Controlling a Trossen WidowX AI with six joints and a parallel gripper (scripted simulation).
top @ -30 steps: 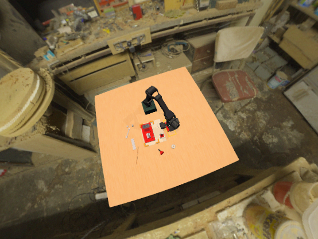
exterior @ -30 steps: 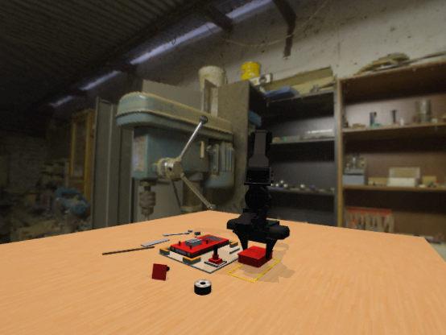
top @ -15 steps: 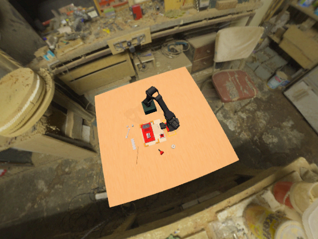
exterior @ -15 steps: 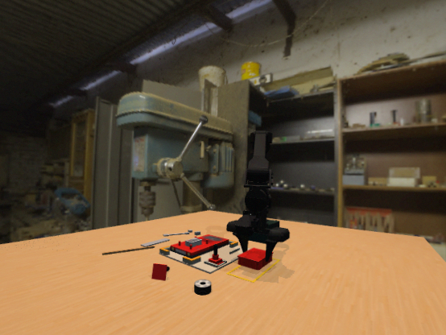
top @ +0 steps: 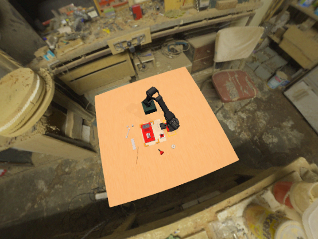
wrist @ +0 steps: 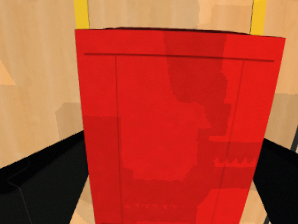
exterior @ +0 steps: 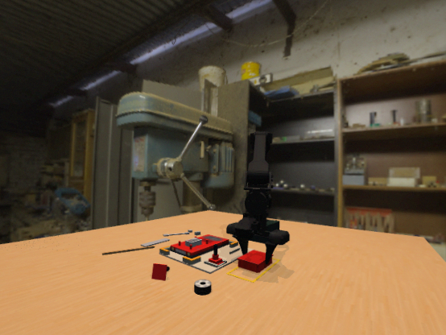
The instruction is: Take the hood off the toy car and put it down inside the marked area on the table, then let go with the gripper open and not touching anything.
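The hood is right at my gripper tip. Round my gripper tip: thin rod (41 cm to the right, 14 cm ahead, 1 cm below); black wheel (20 cm ahead, 5 cm to the right, 1 cm below).
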